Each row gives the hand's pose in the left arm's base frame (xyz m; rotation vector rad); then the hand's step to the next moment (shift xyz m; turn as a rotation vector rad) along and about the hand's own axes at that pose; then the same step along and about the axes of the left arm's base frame.
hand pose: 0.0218 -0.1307 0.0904 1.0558 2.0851 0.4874
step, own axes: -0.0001 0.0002 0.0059 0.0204 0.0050 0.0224
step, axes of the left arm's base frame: 0.0046 0.0001 -0.0037 0.0116 0.0195 -0.0207
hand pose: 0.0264 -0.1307 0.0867 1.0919 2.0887 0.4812
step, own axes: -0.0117 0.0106 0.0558 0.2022 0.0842 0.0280
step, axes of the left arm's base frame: 0.0517 -0.0037 -0.0261 -0.0101 0.2140 -0.0536
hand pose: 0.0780 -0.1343 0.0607 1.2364 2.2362 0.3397
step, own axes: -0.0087 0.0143 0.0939 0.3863 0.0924 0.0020
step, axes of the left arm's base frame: 0.0681 -0.0038 -0.0667 -0.0969 0.3739 -0.0925
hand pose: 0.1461 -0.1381 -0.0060 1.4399 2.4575 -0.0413
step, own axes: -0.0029 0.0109 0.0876 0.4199 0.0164 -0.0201
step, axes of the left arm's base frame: 0.0312 -0.0120 -0.0817 -0.1826 0.3683 -0.0894
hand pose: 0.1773 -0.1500 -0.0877 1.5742 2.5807 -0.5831
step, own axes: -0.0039 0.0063 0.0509 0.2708 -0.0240 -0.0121
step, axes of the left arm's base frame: 0.0002 -0.0185 -0.0480 -0.1479 0.2232 -0.0486
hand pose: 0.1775 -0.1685 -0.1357 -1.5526 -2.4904 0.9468
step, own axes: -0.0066 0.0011 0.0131 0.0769 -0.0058 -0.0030
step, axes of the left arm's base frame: -0.0005 -0.0113 -0.0095 -0.0414 0.0635 -0.0147
